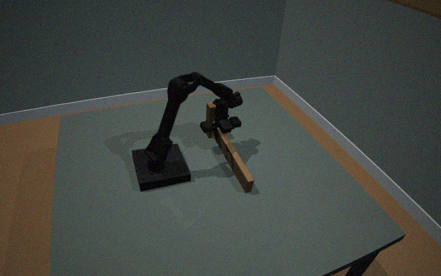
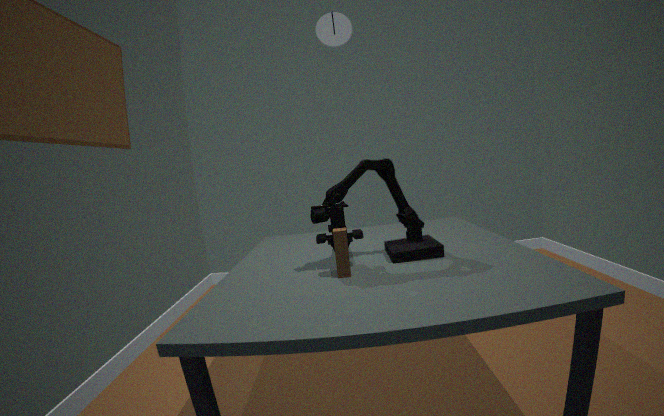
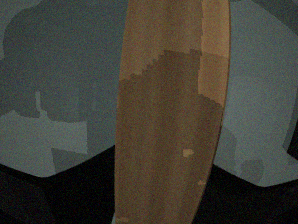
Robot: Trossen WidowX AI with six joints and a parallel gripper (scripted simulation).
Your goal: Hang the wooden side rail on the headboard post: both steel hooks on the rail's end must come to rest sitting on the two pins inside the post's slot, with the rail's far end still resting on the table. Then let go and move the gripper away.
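Now: the headboard post 10 cm to the left of my gripper tip, 4 cm above it and 1 cm behind it.
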